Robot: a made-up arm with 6 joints.
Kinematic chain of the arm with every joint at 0, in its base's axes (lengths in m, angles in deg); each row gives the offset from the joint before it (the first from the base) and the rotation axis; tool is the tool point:
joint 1: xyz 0 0 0.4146 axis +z
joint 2: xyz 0 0 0 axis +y
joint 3: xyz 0 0 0.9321 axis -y
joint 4: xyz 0 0 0 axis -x
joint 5: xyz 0.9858 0 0 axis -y
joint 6: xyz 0 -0.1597 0 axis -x
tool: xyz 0 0 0
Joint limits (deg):
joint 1: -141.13..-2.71
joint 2: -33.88..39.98
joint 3: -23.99..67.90
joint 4: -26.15..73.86
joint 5: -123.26..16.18
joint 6: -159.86..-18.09
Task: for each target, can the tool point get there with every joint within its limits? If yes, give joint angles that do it. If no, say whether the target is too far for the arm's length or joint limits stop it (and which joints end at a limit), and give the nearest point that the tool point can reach.
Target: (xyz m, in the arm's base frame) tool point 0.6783 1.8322 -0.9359
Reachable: no: too far | nearest point 0.9604 -0.1890 0.2121 | short by 2.342 m
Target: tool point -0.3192 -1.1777 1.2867
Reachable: yes | joints -97.77 13.93 13.71 -10.39 -4.77 -66.34
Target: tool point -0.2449 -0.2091 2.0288
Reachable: yes | joints -111.15 -22.40 24.62 16.66 -30.72 -46.90
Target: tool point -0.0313 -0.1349 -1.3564
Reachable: no: joint limits stop it (at a limit: joint 2, joint 3, joint 4) | nearest point -0.2212 -0.9535 0.2121 | short by 1.779 m
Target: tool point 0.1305 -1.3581 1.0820
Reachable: yes | joints -78.05 24.44 11.31 15.95 -25.47 -59.83
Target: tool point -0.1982 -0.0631 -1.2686
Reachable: no: joint limits stop it (at a limit: joint 1, joint 2, joint 3, joint 4) | nearest point -0.8438 -0.4960 0.2121 | short by 1.672 m
